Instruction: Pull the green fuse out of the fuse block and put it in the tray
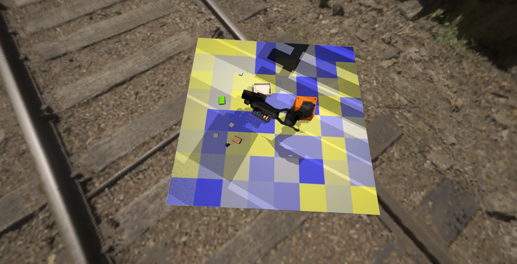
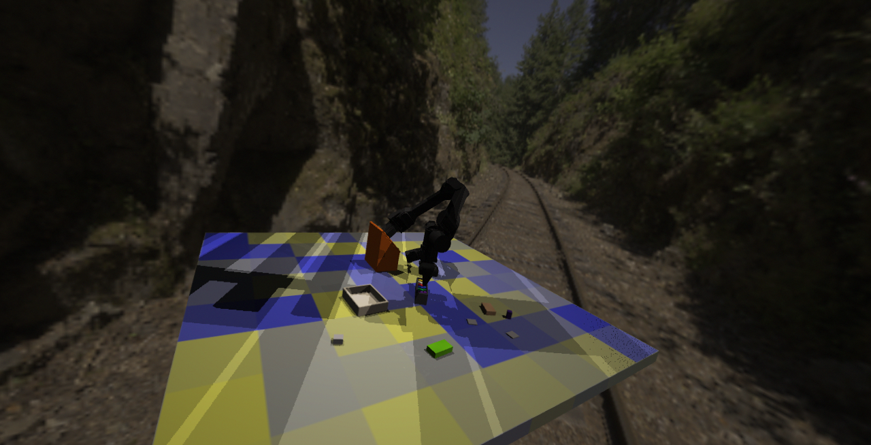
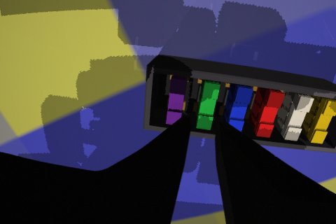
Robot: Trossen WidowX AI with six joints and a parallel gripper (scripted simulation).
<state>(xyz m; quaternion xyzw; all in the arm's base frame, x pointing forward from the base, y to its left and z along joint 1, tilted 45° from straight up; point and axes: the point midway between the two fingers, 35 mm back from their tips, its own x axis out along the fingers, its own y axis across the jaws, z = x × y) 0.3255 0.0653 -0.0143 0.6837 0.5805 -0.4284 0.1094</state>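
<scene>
The green fuse is 30 mm below my gripper tip. The rest, counted from my gripper tip: purple fuse (30 mm below, 10 mm to the right, 10 mm ahead); then blue fuse (30 mm below, 20 mm behind, 10 mm to the left); then tray (200 mm to the right, 60 mm below, 20 mm behind).
</scene>
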